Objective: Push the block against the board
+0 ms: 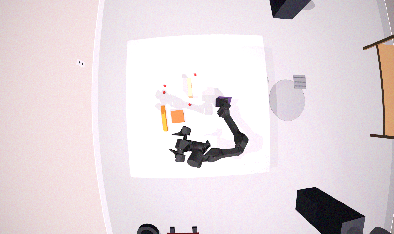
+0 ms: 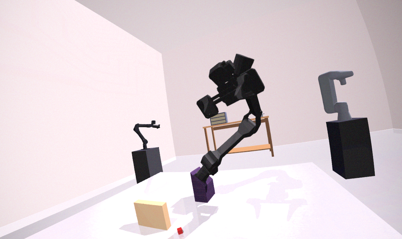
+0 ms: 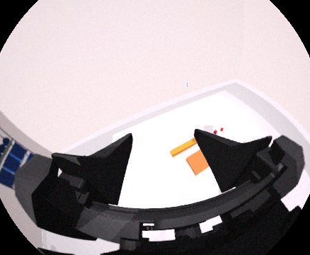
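Right now my gripper tip is 37 cm to the left of the pale yellow flat rectangle, 36 cm above it and 11 cm past it. Also, from my gripper tip: long orange band 39 cm below, 13 cm to the right, 13 cm ahead; then orange square block 39 cm below, 14 cm to the right, 1 cm ahead.
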